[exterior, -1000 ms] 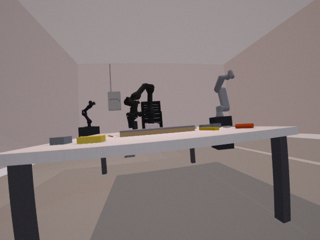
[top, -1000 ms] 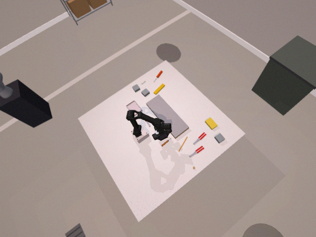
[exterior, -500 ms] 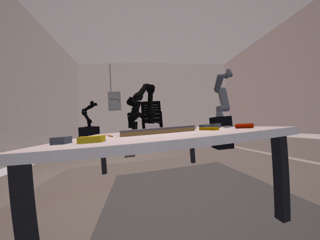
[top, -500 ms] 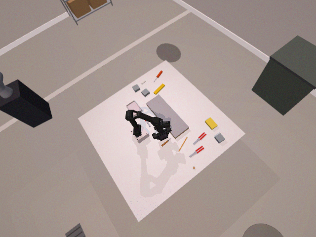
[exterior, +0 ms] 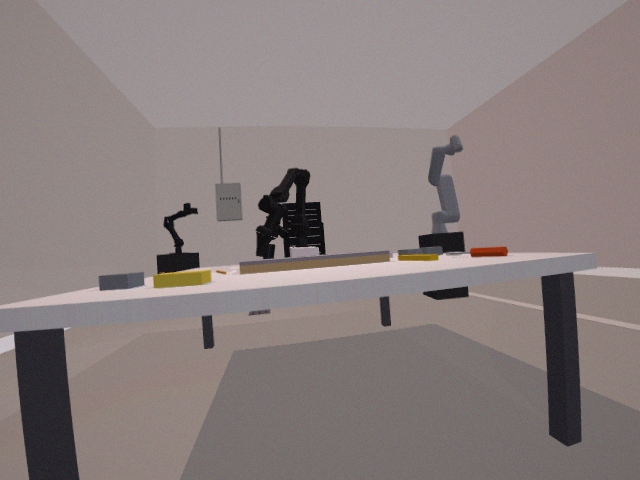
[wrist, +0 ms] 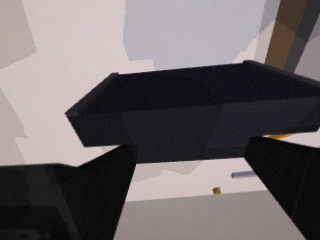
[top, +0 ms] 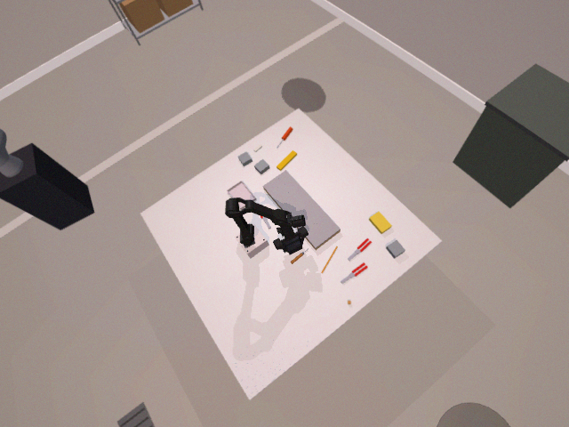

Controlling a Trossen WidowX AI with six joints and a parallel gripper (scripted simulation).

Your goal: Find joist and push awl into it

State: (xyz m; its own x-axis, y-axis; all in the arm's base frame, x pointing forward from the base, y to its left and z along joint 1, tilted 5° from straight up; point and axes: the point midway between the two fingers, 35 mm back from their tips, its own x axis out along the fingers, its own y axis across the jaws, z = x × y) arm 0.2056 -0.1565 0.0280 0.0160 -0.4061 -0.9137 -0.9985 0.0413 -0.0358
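Right now my gripper tip is 2 cm short of the stud finder, 1 cm to the right of it and 1 cm above it. From my gripper tip the other things lie so: orange pencil (14 cm ahead, 13 cm to the right, 7 cm below); awl (2 cm ahead, 2 cm to the right, 7 cm below); square light (3 cm ahead, 1 cm to the right).
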